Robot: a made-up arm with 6 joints. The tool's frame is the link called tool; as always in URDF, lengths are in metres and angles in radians. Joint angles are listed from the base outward.
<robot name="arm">
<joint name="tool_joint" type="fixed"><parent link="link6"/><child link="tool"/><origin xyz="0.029 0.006 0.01" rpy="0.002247 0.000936 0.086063"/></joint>
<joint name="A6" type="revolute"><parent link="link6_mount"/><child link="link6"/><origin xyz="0.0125 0.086 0.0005" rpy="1.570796 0 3.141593"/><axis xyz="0 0 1"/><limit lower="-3.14" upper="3.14"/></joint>
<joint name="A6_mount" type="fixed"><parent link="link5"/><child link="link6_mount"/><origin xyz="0.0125 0.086 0.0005" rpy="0 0 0"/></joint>
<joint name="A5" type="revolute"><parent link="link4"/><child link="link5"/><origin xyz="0.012 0.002 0.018" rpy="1.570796 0 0"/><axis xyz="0 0 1"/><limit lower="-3.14" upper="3.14"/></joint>
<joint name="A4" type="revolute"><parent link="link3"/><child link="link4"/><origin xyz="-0.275 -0.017 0.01" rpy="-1.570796 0 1.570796"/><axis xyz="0 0 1"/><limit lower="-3.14" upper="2.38"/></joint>
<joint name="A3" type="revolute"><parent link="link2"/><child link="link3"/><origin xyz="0.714 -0.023 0.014" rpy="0 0 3.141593"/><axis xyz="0 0 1"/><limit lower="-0.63" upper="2.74"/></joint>
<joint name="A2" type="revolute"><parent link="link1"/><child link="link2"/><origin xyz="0.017 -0.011 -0.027" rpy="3.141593 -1.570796 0"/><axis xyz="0 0 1"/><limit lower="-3.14" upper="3.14"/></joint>
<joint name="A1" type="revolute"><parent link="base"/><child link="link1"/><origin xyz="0.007 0.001 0.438" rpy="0 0 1.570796"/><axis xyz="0 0 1"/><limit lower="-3.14" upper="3.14"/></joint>
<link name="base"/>
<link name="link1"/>
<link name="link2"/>
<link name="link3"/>
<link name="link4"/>
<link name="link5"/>
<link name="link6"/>
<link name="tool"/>
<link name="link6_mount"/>
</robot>
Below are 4 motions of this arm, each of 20 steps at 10 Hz.
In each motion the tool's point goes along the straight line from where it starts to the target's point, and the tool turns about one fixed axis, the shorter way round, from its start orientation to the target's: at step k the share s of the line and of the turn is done. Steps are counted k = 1, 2, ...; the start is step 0. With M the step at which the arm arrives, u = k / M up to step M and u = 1 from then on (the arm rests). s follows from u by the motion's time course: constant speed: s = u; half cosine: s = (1 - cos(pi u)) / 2; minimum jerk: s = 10 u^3 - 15 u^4 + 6 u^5.
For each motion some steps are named. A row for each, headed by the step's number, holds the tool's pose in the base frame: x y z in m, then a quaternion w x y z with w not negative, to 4 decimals.
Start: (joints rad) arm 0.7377 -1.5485 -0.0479 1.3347 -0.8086 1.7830
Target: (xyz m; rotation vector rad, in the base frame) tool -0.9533 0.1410 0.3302 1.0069 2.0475 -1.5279
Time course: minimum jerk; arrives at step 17
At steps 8, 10, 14, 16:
8: -0.8258 -0.3933 0.3390 0.3604 0.5024 0.6139 -0.4908
10: -0.8757 -0.1843 0.3355 0.2985 0.4499 0.6649 -0.5162
14: -0.9438 0.1011 0.3309 0.2093 0.3711 0.7239 -0.5426
16: -0.9529 0.1392 0.3302 0.1971 0.3601 0.7308 -0.5454

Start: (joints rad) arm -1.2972 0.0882 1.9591 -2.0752 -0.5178 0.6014
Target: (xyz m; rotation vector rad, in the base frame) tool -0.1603 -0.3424 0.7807 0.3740 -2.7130 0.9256
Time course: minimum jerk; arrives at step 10
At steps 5, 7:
5: 0.0385 -0.3515 0.8113 0.0771 -0.1453 0.9266 -0.3382
7: -0.0955 -0.3454 0.7907 0.0593 0.1345 -0.9339 0.3259

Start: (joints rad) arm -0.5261 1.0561 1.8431 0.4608 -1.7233 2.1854
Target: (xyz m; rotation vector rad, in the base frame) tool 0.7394 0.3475 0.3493 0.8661 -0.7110 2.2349
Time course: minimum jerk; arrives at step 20
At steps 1, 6, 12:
1: 0.7096 -0.4337 0.6070 0.6379 0.5612 -0.0730 0.5224
6: 0.7144 -0.3071 0.5653 0.5967 0.5337 -0.1082 0.5894
12: 0.7299 0.0992 0.4312 0.4337 0.4176 -0.2137 0.7693

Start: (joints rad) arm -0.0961 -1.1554 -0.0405 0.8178 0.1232 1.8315
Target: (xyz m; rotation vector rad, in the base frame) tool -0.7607 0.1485 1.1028 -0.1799 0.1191 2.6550
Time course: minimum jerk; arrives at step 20
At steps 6, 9, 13, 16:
6: -1.0350 0.1456 0.8780 0.2402 -0.4575 -0.0297 0.8557
9: -0.9551 0.1464 0.9435 0.2436 -0.3486 -0.0083 0.9050
13: -0.8378 0.1477 1.0396 0.2419 -0.1799 0.0231 0.9532
16: -0.7797 0.1483 1.0872 0.2383 -0.0939 0.0385 0.9659

